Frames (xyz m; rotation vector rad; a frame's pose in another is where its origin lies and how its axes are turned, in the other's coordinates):
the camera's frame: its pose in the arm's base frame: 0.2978 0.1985 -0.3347 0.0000 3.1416 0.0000
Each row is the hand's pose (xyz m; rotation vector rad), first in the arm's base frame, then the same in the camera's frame.
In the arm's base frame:
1: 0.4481 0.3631 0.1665 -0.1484 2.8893 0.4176
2: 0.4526 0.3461 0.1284 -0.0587 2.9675 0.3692
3: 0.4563 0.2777 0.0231 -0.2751 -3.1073 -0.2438
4: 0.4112 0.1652 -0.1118 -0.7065 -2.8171 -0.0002
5: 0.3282 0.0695 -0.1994 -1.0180 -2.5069 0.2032
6: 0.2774 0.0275 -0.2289 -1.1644 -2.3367 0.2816
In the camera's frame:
1: -0.1503 0.1646 -0.5012 -0.2857 -0.2194 -0.1015
2: -0.1548 0.1476 -0.4631 -0.2471 -0.1510 -0.0393
3: -0.1585 0.0792 -0.3578 -0.1562 0.0126 0.1762
4: -0.1134 -0.0333 -0.2229 -0.0001 0.2396 0.4891
5: -0.0304 -0.1290 -0.1353 0.1513 0.4393 0.7579
6: 0.0204 -0.1710 -0.1058 0.2176 0.5351 0.8998

